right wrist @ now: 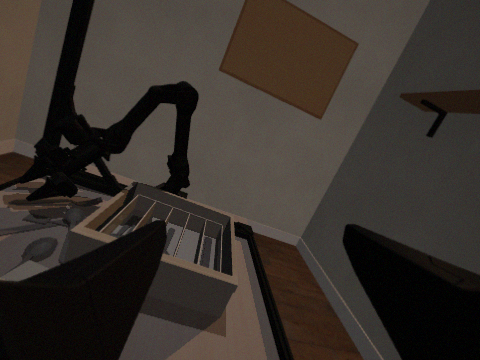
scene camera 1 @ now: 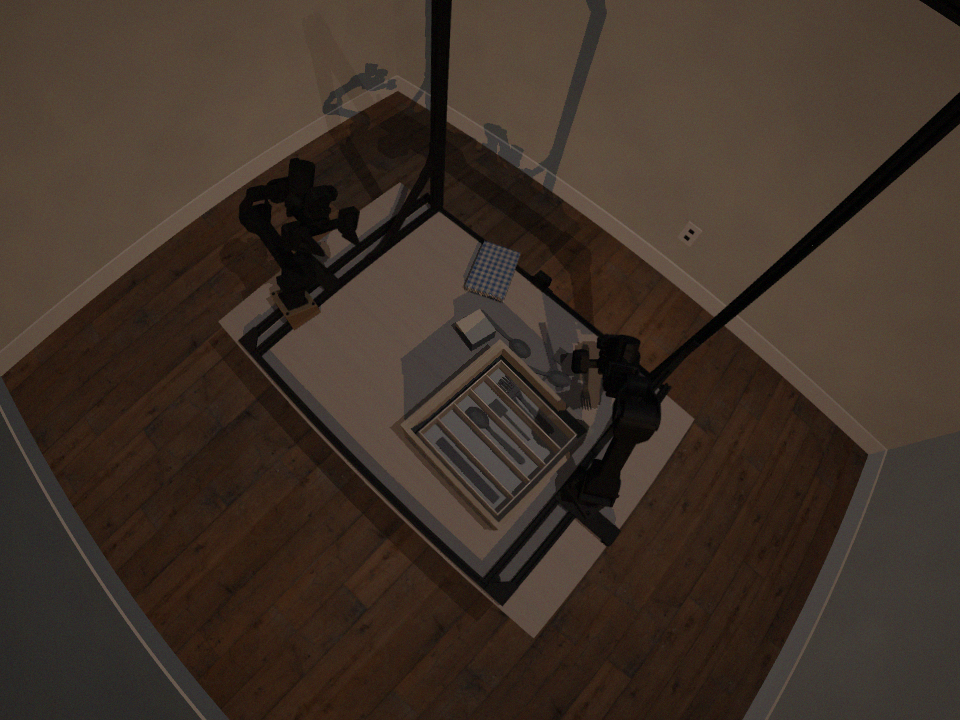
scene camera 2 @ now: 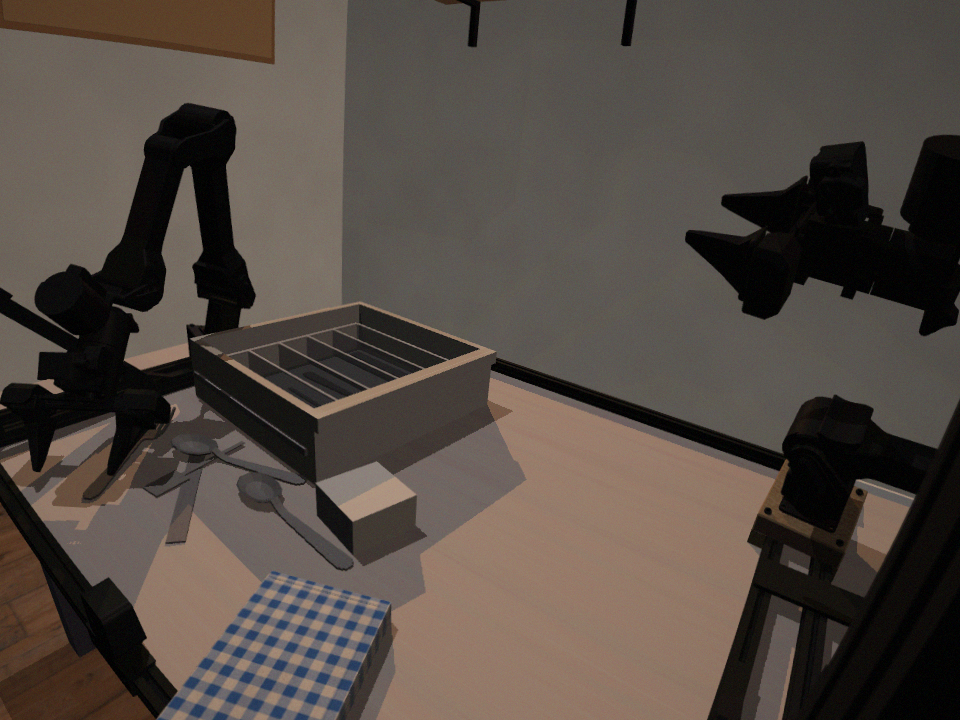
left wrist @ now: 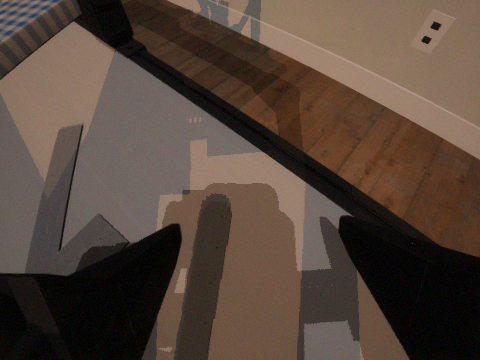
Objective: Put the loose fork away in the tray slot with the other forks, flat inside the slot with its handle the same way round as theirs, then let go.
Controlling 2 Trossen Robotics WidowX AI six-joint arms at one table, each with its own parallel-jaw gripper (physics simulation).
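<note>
The loose fork [scene camera 1: 585, 399] [scene camera 2: 127, 461] [left wrist: 205, 280] lies on the table beside the tray. In scene camera 1 its tines point down the picture. My left gripper [scene camera 2: 75, 469] [left wrist: 259, 228] is open and empty, low over the fork; the handle shows between the fingertips in the left wrist view, nearer the picture's left finger. The tray [scene camera 1: 452, 385] [scene camera 2: 406, 385] [right wrist: 200, 272] has long slots; the other forks [scene camera 1: 510, 385] lie in one near its right end in scene camera 1, tines toward the upper left. My right gripper [scene camera 1: 338, 248] [scene camera 2: 705, 217] [right wrist: 255, 231] is open and empty, raised away from the tray.
Two spoons [scene camera 1: 519, 347] [scene camera 2: 259, 488] and flat strips [scene camera 1: 546, 341] [scene camera 2: 182, 511] [left wrist: 57, 190] lie near the fork, some crossing. A pale block [scene camera 1: 474, 329] [scene camera 2: 372, 494] stands by the tray, and a checked cloth [scene camera 1: 492, 271] [scene camera 2: 286, 651] [left wrist: 25, 25] lies beyond it. A black rail edges the table.
</note>
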